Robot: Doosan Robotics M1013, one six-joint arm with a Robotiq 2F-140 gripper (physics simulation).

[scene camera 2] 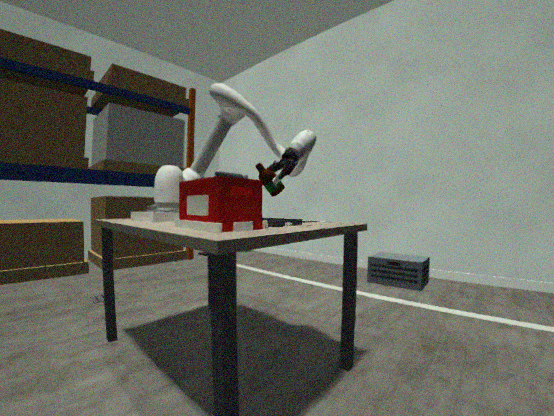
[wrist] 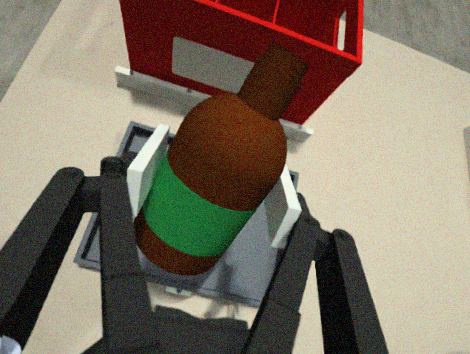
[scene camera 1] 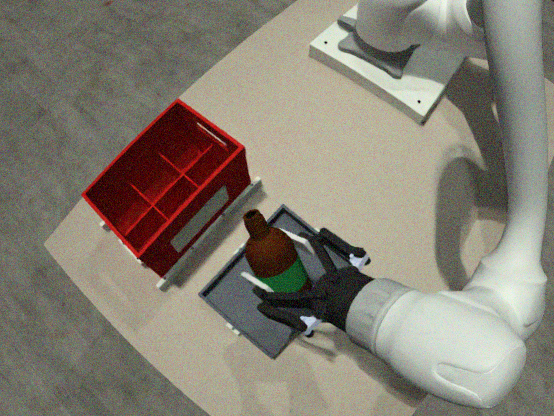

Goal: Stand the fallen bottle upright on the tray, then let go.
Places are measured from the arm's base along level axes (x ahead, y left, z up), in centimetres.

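Pixels of known places: gripper, fingertip midpoint: [scene camera 2: 266, 183]; arm's base, origin of the base link: [scene camera 2: 167, 212] [scene camera 1: 380, 44].
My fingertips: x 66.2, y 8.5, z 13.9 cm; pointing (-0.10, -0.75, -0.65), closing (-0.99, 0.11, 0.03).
Note:
For each thing: its middle in the pictures, then the offset to it from my fingertips.
- brown bottle with a green band, body centre: [wrist: 224, 160] [scene camera 1: 271, 255] [scene camera 2: 268, 178] dx -0.1, dy +1.2, dz +2.5 cm
- grey tray, body centre: [wrist: 199, 213] [scene camera 1: 277, 281] [scene camera 2: 267, 221] dx -0.6, dy +1.2, dz -17.2 cm
- red crate with dividers, body centre: [wrist: 241, 24] [scene camera 1: 168, 190] [scene camera 2: 219, 204] dx -2.6, dy -25.5, dz -9.7 cm
The brown bottle with a green band [scene camera 1: 272, 252] [scene camera 2: 266, 174] [wrist: 227, 150] is held in the air above the grey tray [scene camera 1: 240, 305] [scene camera 2: 283, 221] [wrist: 245, 257]. It is tilted, with its neck raised and pointing toward the red crate's side. My gripper [scene camera 1: 278, 261] [scene camera 2: 275, 181] [wrist: 218, 157] is shut on the bottle, its pale pads on both sides around the green band. In scene camera 2 there is a clear gap between the bottle and the tray. The arm reaches in slanted. The pads partly hide the bottle's sides in the wrist view.
A red crate with dividers [scene camera 1: 236, 172] [scene camera 2: 240, 202] [wrist: 150, 40] stands beside the tray on pale strips, close to the bottle's neck side. The robot's base plate [scene camera 1: 370, 82] is at the table's far side. A grey box [scene camera 2: 398, 272] stands on the floor.

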